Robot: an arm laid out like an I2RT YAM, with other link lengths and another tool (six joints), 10 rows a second.
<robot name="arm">
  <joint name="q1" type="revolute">
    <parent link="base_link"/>
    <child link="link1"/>
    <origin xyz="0 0 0.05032" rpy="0 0 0"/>
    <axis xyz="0 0 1"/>
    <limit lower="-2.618" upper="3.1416"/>
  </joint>
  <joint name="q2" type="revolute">
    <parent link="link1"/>
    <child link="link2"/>
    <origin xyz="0.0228 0.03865 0.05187" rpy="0 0 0"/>
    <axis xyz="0 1 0"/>
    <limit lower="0" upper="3.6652"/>
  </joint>
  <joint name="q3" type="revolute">
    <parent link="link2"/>
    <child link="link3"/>
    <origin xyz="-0.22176 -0.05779 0" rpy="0 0 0"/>
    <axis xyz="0 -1 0"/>
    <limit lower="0" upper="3.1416"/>
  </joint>
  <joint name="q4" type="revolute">
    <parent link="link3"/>
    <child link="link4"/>
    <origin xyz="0.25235 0.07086 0.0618" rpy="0 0 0"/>
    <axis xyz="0 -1 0"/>
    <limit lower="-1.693" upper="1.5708"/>
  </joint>
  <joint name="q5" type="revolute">
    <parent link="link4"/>
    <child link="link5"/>
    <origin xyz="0.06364 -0.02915 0.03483" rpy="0 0 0"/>
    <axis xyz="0 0 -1"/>
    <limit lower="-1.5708" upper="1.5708"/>
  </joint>
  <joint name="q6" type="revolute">
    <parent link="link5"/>
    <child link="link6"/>
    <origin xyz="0.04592 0 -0.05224" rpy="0 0 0"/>
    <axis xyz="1 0 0"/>
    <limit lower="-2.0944" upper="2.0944"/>
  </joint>
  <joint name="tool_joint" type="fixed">
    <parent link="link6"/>
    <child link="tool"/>
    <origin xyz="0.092 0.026 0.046" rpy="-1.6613 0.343 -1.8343"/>
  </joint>
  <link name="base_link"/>
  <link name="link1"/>
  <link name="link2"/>
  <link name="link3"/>
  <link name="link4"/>
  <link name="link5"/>
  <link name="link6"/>
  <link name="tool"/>
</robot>
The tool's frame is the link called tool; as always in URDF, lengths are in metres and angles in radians.
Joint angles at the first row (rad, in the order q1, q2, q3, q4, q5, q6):
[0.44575, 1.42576, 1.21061, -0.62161, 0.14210, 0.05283]
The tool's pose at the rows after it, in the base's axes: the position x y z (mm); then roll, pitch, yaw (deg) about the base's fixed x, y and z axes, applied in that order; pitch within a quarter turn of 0, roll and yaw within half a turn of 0:
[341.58 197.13 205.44 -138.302 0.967 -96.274]
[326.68 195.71 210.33 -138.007 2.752 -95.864]
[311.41 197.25 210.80 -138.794 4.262 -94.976]
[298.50 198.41 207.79 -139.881 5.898 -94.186]
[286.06 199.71 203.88 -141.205 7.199 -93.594]
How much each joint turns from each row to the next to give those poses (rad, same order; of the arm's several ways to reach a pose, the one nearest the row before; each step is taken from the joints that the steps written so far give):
[0.00725, -0.08585, -0.05686, -0.00382, -0.01564, 0.01641]
[0.01107, -0.07398, -0.05184, -0.00345, -0.01411, 0.01945]
[0.01753, -0.05835, -0.04234, -0.01562, -0.02024, 0.02174]
[0.01221, -0.04960, -0.04580, -0.00610, -0.02669, 0.02175]
[0.01526, -0.04348, -0.03965, -0.01223, -0.02098, 0.02364]

